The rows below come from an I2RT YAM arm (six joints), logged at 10 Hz.
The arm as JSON. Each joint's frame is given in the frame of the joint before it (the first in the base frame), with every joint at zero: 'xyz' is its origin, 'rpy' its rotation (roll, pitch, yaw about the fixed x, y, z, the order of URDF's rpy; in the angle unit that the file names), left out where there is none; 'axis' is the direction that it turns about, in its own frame. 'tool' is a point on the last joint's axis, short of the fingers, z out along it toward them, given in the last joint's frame.
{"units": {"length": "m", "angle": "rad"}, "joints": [
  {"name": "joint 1", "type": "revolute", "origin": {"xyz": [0.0, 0.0, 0.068], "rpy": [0.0, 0.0, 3.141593]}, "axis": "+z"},
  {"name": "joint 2", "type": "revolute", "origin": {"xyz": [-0.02, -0.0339, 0.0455], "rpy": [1.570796, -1.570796, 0.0]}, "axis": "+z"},
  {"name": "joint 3", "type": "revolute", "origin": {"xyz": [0.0, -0.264, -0.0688], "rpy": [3.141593, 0.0, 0.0]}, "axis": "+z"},
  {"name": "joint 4", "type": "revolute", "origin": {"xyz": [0.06, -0.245, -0.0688], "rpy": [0.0, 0.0, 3.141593]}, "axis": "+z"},
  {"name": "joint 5", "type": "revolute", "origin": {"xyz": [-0.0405, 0.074, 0.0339], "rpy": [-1.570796, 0.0, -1.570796]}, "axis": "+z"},
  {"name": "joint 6", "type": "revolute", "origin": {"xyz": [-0.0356, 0.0, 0.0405], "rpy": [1.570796, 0.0, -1.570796]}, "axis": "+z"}
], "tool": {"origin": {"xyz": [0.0, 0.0, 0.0], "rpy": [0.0, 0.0, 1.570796]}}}
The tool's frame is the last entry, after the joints.
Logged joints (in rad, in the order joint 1, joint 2, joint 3, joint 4, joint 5, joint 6), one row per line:
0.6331, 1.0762, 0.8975, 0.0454, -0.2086, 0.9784
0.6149, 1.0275, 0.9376, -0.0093, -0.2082, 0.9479
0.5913, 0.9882, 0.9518, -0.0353, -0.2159, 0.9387
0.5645, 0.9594, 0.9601, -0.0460, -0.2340, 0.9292
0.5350, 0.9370, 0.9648, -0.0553, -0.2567, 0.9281
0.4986, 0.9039, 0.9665, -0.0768, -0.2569, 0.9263
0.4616, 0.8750, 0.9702, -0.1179, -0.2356, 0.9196
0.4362, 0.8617, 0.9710, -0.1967, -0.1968, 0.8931
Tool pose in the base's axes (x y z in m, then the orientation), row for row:
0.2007, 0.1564, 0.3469, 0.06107, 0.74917, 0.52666, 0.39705
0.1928, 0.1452, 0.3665, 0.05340, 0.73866, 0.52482, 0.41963
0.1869, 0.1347, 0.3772, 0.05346, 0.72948, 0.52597, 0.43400
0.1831, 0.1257, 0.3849, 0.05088, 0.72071, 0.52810, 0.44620
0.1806, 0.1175, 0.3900, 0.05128, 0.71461, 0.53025, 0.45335
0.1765, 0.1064, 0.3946, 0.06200, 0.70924, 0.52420, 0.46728
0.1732, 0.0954, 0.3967, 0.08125, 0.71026, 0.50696, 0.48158
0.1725, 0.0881, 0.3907, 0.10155, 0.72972, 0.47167, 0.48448
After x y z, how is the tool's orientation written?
As a quaternion, x y z w.
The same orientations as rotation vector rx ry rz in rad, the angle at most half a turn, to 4 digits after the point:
0.1547, 1.8978, 1.3341
0.1339, 1.8518, 1.3157
0.1331, 1.8168, 1.3099
0.1260, 1.7851, 1.3080
0.1266, 1.7643, 1.3091
0.1521, 1.7401, 1.2861
0.1981, 1.7316, 1.2360
0.2473, 1.7768, 1.1485

